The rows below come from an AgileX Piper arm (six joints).
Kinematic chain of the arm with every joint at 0, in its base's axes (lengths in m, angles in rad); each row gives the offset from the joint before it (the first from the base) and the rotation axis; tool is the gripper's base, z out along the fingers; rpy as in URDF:
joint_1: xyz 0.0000 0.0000 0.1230 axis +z
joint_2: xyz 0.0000 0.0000 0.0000 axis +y
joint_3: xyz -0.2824 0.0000 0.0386 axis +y
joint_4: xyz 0.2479 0.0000 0.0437 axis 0.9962 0 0.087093
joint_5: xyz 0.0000 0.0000 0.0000 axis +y
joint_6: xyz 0.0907 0.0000 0.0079 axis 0.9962 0 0.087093
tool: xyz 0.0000 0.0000 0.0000 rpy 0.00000 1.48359 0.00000
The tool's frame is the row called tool.
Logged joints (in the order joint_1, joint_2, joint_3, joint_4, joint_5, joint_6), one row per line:
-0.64 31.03 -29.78 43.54 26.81 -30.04
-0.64 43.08 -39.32 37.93 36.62 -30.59
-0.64 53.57 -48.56 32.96 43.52 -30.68
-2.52 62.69 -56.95 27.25 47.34 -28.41
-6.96 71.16 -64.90 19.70 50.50 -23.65
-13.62 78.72 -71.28 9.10 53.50 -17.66
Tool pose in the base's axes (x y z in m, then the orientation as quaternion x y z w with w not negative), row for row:
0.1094 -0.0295 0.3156 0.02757 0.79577 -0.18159 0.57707
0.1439 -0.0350 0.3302 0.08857 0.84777 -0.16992 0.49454
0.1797 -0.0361 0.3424 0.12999 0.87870 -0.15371 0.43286
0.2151 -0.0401 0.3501 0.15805 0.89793 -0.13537 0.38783
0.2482 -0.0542 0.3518 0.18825 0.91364 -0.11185 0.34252
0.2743 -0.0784 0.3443 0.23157 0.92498 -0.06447 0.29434
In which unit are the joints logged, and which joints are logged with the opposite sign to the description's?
The joints are logged in degrees. Opposite sign: joint_4, joint_6.
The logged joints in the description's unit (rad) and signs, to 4 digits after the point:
-0.0112 0.5416 -0.5198 -0.7599 0.4679 0.5243
-0.0112 0.7519 -0.6863 -0.6620 0.6391 0.5339
-0.0112 0.9350 -0.8475 -0.5753 0.7596 0.5355
-0.0440 1.0941 -0.9940 -0.4756 0.8262 0.4958
-0.1215 1.2420 -1.1327 -0.3438 0.8814 0.4128
-0.2377 1.3739 -1.2441 -0.1588 0.9338 0.3082

